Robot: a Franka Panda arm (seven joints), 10 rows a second.
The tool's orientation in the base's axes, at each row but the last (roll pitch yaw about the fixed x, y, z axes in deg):
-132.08, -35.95, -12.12
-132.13, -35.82, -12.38
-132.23, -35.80, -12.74
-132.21, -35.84, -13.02
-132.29, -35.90, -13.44
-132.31, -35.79, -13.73
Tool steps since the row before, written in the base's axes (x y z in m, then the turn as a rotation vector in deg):
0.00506, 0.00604, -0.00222, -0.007, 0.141, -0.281
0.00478, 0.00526, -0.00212, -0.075, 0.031, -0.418
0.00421, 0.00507, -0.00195, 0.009, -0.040, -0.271
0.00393, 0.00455, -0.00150, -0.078, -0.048, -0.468
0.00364, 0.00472, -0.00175, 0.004, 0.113, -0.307
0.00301, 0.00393, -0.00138, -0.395, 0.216, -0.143
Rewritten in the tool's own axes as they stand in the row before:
0.00167, -0.00173, 0.00782, -0.194, 0.062, 0.239
0.00163, -0.00132, 0.00711, -0.309, 0.207, 0.207
0.00128, -0.00148, 0.00659, -0.144, 0.195, 0.127
0.00139, -0.00146, 0.00586, -0.327, 0.296, 0.182
0.00095, -0.00155, 0.00594, -0.198, 0.100, 0.240
0.00081, -0.00136, 0.00489, -0.436, -0.180, -0.007

